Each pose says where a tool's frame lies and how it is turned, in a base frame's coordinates. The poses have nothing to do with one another.
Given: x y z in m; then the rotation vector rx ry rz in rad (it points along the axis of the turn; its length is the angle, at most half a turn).
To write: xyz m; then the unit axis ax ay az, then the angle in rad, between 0 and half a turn. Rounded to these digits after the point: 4 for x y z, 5 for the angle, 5 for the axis.
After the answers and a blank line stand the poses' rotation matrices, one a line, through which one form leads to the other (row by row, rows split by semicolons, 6 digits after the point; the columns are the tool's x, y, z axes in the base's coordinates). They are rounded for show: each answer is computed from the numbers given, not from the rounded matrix.
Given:
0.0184 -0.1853 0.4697 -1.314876 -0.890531 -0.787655
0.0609 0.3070 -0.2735 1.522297 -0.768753 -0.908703
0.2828 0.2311 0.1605 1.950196 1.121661 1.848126
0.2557 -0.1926 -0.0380 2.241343 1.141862 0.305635
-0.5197 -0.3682 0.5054 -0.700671 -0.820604 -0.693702
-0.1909 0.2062 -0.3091 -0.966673 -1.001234 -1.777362
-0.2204 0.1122 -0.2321 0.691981 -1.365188 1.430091
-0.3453 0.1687 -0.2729 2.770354 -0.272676 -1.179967
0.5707 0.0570 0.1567 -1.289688 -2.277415 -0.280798
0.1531 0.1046 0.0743 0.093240 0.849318 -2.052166
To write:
0.0184 -0.1853 0.4697 -0.74175 -0.50237 -0.44433 1.77267
0.0609 0.3070 -0.2735 0.78778 -0.39783 -0.47025 1.93238
0.2828 0.2311 0.1605 0.66982 0.38525 0.63476 2.91152
0.2557 -0.1926 -0.0380 0.88453 0.45063 0.12062 2.53395
-0.5197 -0.3682 0.5054 -0.54621 -0.63970 -0.54078 1.28279
-0.1909 0.2062 -0.3091 -0.42822 -0.44353 -0.78734 2.25742
-0.2204 0.1122 -0.2321 0.33035 -0.65174 0.68272 2.09469
-0.3453 0.1687 -0.2729 0.91627 -0.09019 -0.39027 3.02350
0.5707 0.0570 0.1567 -0.48996 -0.86520 -0.10668 2.63225
0.1531 0.1046 0.0743 0.04194 0.38207 -0.92318 2.22293

0.460007 0.882656 -0.096500; 0.012034 0.102474 0.994663; 0.887834 -0.458713 0.036516
0.486383 0.015573 -0.873607; -0.864110 -0.139507 -0.483582; -0.129405 0.990099 -0.054397
-0.088154 0.364540 0.927006; 0.654051 -0.680727 0.329890; 0.751296 0.635390 -0.178419
0.603730 0.656967 0.451558; 0.794696 -0.451216 -0.406033; -0.063001 0.603986 -0.794501
0.497642 0.768666 -0.401877; -0.268338 0.577024 0.771387; 0.824831 -0.276035 0.493414
-0.334311 0.919254 0.207867; -0.298594 -0.312504 0.901767; 0.893912 0.239403 0.378957
-0.336533 -0.914159 -0.225960; 0.268145 0.136993 -0.953588; 0.902687 -0.381504 0.199025
0.680236 -0.118713 -0.723316; -0.210676 -0.976825 -0.037809; -0.702065 0.178104 -0.689481
-0.423425 0.846023 -0.323971; 0.741992 0.529043 0.411778; 0.519768 -0.066027 -0.851752
-0.604057 0.759487 0.241444; -0.707983 -0.372314 -0.600119; -0.365889 -0.533444 0.762602

